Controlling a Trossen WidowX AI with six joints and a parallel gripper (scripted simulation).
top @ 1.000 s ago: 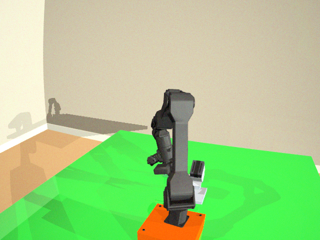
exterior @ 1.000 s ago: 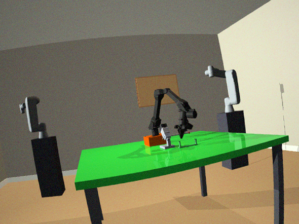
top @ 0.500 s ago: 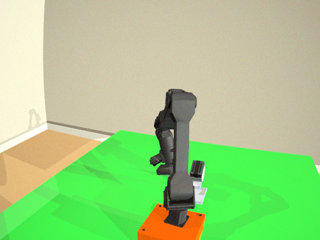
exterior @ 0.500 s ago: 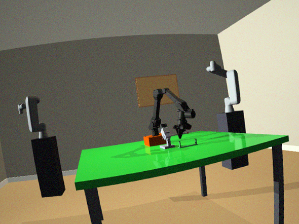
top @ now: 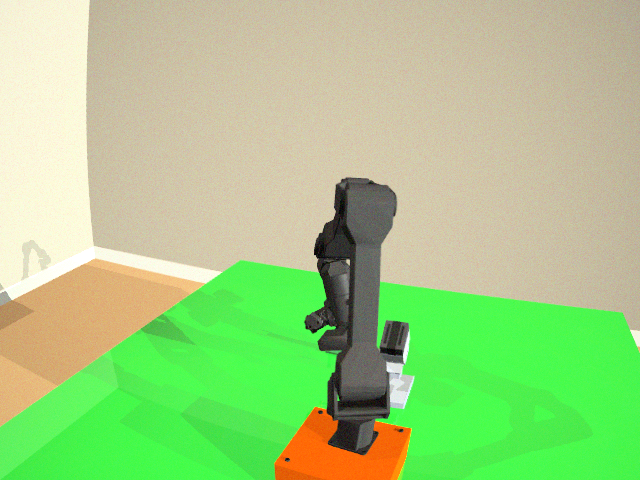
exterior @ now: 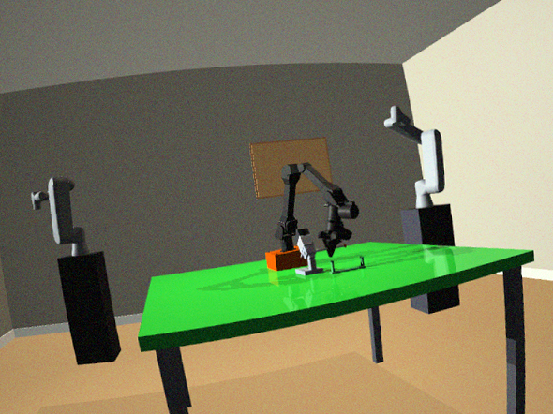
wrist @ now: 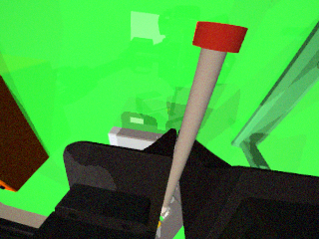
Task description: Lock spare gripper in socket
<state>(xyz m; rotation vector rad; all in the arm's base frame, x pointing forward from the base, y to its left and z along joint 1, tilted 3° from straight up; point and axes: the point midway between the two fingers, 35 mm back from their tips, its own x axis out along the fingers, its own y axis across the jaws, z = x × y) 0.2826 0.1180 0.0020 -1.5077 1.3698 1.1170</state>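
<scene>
Right now my gripper tip is 9 cm to the left of the socket. From my gripper tip the other things lie so: pin cradle: 10 cm ahead, 3 cm to the left, 3 cm below; then spare gripper: 9 cm to the right, 7 cm above, 2 cm behind.
</scene>
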